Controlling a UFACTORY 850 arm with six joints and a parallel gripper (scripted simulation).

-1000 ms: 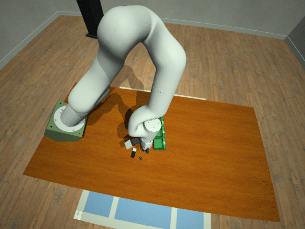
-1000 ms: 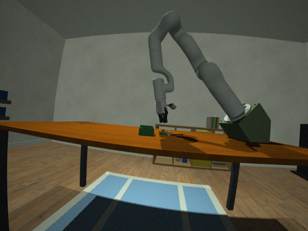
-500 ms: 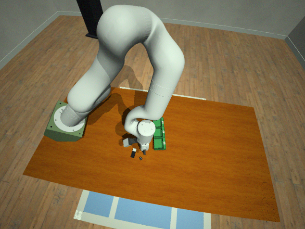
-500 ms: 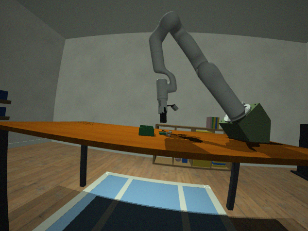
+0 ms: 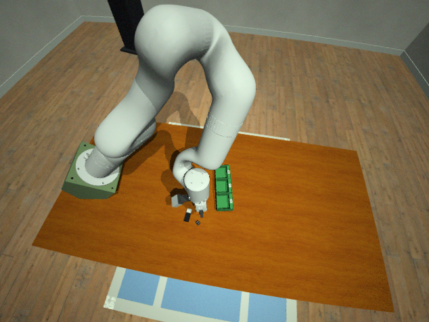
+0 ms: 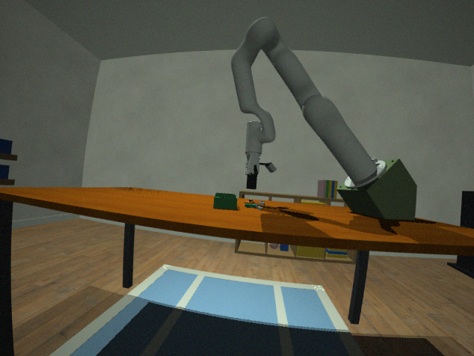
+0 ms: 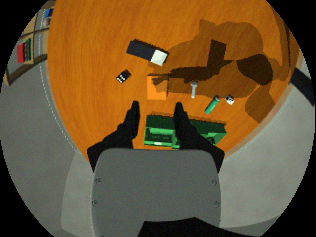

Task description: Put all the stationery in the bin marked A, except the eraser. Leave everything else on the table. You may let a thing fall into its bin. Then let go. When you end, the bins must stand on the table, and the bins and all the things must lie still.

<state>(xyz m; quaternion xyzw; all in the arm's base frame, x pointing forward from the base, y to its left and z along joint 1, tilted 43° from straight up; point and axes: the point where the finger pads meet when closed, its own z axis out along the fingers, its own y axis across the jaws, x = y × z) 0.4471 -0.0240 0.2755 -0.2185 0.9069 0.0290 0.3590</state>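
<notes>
The orange pad is 90 mm below my hand. From my hand the other things lie so: white bolt (50 mm behind, 60 mm to the left, 90 mm below); green cylinder (50 mm behind, 140 mm to the left, 80 mm below); eraser (50 mm behind, 50 mm to the right, 90 mm below).
</notes>
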